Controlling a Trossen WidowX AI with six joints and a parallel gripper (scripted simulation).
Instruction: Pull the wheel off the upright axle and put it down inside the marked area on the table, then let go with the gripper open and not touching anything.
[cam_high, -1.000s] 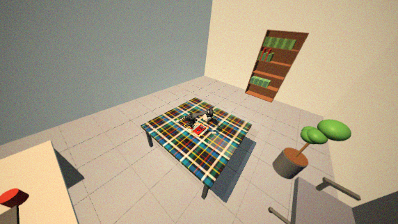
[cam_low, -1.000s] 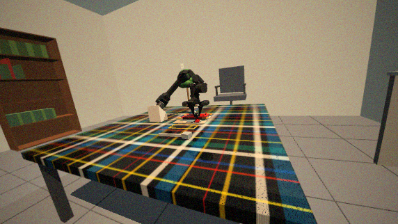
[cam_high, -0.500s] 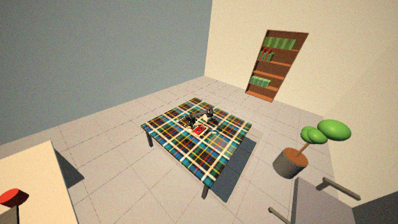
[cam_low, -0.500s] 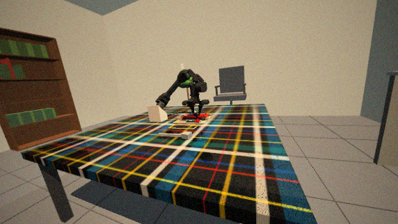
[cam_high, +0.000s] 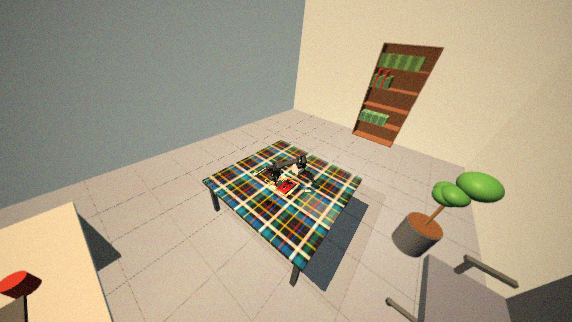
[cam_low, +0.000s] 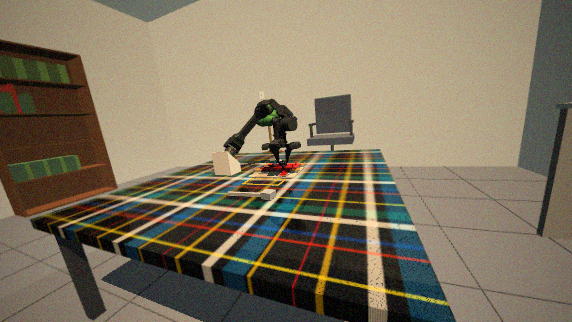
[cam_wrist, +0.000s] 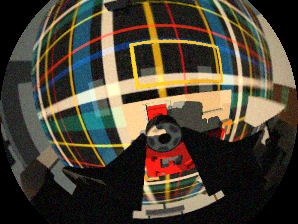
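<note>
The upright axle is 3 cm below my gripper tip. The rest, counted from my gripper tip: wheel right at my gripper tip.
</note>
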